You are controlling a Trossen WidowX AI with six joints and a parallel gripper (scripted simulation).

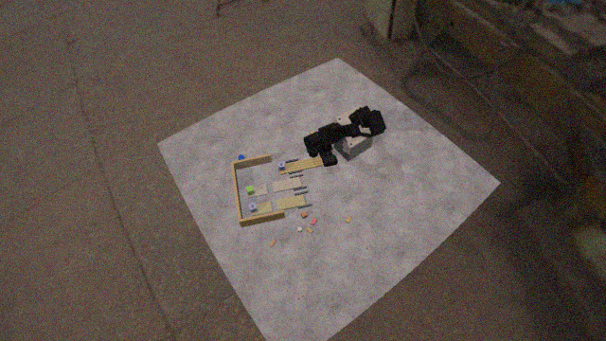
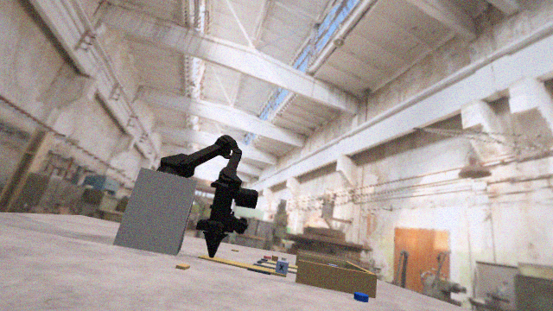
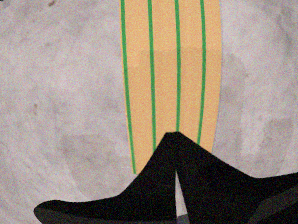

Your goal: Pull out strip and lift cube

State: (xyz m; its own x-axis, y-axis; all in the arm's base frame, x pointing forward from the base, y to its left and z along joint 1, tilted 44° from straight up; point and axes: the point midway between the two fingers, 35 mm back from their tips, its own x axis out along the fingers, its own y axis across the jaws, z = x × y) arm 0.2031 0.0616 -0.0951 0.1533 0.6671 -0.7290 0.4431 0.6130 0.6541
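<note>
The strip is 8 cm ahead of my gripper tip and 5 cm to the right of it. Round my gripper tip: blue disc (29 cm to the right, 28 cm ahead).
</note>
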